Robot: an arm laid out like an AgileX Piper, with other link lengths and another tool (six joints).
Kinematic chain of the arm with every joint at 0, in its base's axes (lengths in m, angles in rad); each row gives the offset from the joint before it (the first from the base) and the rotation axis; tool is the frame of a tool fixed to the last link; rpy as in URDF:
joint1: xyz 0 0 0.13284 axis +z
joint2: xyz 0 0 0 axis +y
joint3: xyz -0.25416 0 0.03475 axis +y
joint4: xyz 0.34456 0 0.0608 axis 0.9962 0 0.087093
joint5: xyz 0 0 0 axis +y
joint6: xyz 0.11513 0 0.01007 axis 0.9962 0 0.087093
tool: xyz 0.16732 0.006 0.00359 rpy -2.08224 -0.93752 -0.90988
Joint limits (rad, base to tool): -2.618..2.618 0..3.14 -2.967..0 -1.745..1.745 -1.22..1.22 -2.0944..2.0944
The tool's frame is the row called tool.
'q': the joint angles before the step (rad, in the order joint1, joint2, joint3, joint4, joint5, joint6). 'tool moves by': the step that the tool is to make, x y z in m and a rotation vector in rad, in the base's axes. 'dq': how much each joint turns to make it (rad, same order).
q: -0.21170 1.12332 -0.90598 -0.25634 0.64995 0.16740
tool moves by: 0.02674 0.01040 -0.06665 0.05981 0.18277 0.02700
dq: 0.01985 0.27767 -0.14874 0.05139 0.05790 -0.04014
